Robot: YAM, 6 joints.
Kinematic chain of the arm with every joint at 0, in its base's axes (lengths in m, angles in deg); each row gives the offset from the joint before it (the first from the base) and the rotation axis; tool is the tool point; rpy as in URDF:
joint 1: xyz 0 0 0.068 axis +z
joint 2: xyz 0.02 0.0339 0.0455 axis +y
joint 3: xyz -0.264 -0.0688 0 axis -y
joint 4: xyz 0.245 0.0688 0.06 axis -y
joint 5: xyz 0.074 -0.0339 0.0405 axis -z
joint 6: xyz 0.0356 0 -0.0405 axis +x
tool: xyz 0 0 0 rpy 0 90 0
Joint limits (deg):
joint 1: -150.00..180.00
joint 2: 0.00..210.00
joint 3: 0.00..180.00
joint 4: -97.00..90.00
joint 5: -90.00..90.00
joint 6: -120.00..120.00
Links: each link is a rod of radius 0.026 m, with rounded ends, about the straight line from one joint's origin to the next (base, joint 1, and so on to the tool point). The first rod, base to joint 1, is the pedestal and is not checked.
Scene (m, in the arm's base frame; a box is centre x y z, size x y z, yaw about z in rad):
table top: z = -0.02
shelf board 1: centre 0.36 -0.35 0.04 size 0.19 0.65 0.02 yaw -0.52
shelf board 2: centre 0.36 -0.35 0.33 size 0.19 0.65 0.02 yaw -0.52
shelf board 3: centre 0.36 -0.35 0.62 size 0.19 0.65 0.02 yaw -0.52
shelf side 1: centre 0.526 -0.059 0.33 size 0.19 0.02 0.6 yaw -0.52
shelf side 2: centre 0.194 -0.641 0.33 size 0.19 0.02 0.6 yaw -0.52
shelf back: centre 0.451 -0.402 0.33 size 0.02 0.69 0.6 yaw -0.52
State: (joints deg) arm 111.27 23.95 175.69 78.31 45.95 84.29
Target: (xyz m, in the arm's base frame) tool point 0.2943 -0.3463 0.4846
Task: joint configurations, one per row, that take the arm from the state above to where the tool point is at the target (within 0.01 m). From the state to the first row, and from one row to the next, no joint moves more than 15 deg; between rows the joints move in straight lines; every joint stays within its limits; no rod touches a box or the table.
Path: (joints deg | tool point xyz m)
1: 105.56 19.16 161.85 80.65 49.55 89.43 | 0.1686 -0.5045 0.2343
2: 99.84 14.37 148.01 82.99 53.15 94.56 | 0.1177 -0.5122 0.2580
3: 94.13 9.58 134.17 85.32 56.75 99.70 | 0.0664 -0.5064 0.2784
4: 88.41 4.79 120.33 87.66 60.35 104.84 | 0.0174 -0.4877 0.2946
5: 82.70 0.00 106.49 90.00 63.94 109.98 | -0.0264 -0.4574 0.3059
6: 93.92 10.20 119.98 80.42 57.56 103.55 | 0.0622 -0.4677 0.3540
7: 105.13 20.40 133.47 70.84 51.18 97.13 | 0.1507 -0.4510 0.4009
8: 116.35 30.60 146.95 61.26 44.79 90.71 | 0.2306 -0.4091 0.4449
9: 127.57 40.80 160.44 51.68 38.41 84.29 | 0.2943 -0.3463 0.4846

